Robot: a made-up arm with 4 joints. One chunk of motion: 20 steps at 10 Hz.
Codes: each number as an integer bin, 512 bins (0 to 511) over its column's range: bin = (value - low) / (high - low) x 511, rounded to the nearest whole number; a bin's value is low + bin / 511 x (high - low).
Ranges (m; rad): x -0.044..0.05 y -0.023..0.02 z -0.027..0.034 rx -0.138..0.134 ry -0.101..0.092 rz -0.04..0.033
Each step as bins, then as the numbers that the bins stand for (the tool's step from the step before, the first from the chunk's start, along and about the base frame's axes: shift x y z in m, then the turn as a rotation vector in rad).
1 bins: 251 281 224 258 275 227
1 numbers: 0.00217 0.00065 -0.00026 -0.00067 0.00286 -0.00757
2 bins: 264 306 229 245 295 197
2 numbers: 0.00456 0.00275 0.00034 -0.00759 0.01042 -0.01186
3 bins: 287 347 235 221 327 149
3 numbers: 0.00879 0.00620 0.00105 -0.02036 0.02250 -0.01871
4 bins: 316 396 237 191 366 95
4 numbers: 0.01413 0.01032 0.00129 -0.03633 0.03723 -0.02643
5 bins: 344 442 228 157 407 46
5 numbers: 0.01928 0.01419 0.00022 -0.05443 0.05272 -0.03343
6 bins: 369 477 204 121 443 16
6 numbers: 0.02388 0.01714 -0.00265 -0.07359 0.06632 -0.03771
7 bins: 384 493 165 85 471 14
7 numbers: 0.02664 0.01849 -0.00730 -0.09276 0.07689 -0.03800
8 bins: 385 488 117 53 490 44
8 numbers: 0.02682 0.01806 -0.01303 -0.10979 0.08407 -0.03371
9 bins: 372 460 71 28 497 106
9 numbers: 0.02443 0.01571 -0.01852 -0.12310 0.08671 -0.02486
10 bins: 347 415 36 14 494 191
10 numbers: 0.01983 0.01192 -0.02270 -0.13055 0.08558 -0.01271
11 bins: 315 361 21 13 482 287
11 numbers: 0.01395 0.00738 -0.02449 -0.13108 0.08105 0.00100
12 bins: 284 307 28 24 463 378
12 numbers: 0.00824 0.00283 -0.02366 -0.12523 0.07387 0.01400
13 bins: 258 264 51 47 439 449
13 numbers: 0.00346 -0.00078 -0.02091 -0.11298 0.06481 0.02414
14 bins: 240 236 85 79 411 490
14 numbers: 0.00015 -0.00314 -0.01685 -0.09595 0.05423 0.03000
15 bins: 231 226 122 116 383 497
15 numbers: -0.00151 -0.00398 -0.01244 -0.07625 0.04366 0.03100
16 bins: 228 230 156 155 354 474
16 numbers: -0.00206 -0.00365 -0.00838 -0.05550 0.03270 0.02771
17 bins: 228 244 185 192 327 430
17 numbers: -0.00206 -0.00247 -0.00492 -0.03580 0.02250 0.02143
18 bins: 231 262 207 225 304 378
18 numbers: -0.00151 -0.00095 -0.00229 -0.01823 0.01382 0.01400
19 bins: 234 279 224 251 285 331
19 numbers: -0.00095 0.00048 -0.00026 -0.00440 0.00664 0.00729
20 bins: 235 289 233 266 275 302
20 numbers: -0.00077 0.00132 0.00081 0.00359 0.00286 0.00314
